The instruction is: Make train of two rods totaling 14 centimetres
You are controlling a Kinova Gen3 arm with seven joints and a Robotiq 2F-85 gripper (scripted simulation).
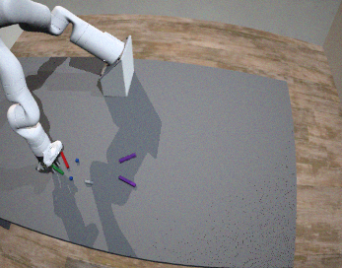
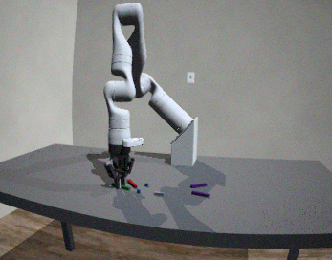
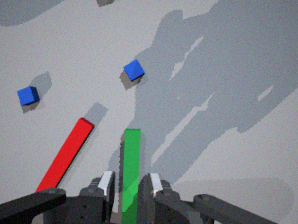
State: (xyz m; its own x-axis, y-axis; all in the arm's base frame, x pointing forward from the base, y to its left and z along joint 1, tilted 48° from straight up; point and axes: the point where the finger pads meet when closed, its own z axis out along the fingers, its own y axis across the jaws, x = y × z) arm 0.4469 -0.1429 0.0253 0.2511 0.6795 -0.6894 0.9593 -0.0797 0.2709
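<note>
Right now my hand is 10 mm above the green rod. Round my hand: red rod (40 mm behind, 20 mm to the left, 10 mm below); grey rod (10 mm ahead, 150 mm to the left, 10 mm below).
</note>
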